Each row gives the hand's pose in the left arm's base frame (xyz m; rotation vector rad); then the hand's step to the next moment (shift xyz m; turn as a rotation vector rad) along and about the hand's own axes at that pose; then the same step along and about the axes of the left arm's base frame.
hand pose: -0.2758 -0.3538 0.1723 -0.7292 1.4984 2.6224
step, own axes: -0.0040 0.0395 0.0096 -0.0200 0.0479 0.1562
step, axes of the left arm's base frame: -0.0102 -0.0124 0.0376 -0.0537 0.1067 0.1132
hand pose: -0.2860 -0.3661 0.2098 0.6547 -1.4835 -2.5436
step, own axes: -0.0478 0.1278 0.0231 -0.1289 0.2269 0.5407
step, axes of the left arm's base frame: 0.0194 -0.0316 0.1333 -0.1389 0.3572 0.4621
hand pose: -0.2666 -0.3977 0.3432 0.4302 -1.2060 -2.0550
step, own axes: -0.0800 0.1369 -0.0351 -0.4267 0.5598 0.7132
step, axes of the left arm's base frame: 0.1319 -0.0081 0.0944 0.1010 0.5721 0.8165
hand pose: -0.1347 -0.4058 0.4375 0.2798 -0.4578 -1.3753
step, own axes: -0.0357 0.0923 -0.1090 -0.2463 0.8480 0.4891
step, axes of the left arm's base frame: 0.1272 0.0438 -0.0597 0.4809 0.4311 0.7758
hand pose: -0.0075 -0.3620 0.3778 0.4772 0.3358 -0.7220
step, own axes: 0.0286 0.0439 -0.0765 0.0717 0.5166 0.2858
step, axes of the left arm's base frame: 0.0409 0.0530 -0.0641 0.4477 0.1475 0.3626
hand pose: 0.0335 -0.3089 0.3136 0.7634 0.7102 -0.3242
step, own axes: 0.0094 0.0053 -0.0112 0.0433 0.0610 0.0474
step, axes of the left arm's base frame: 0.0043 0.0116 -0.0094 0.0845 0.0069 0.0258
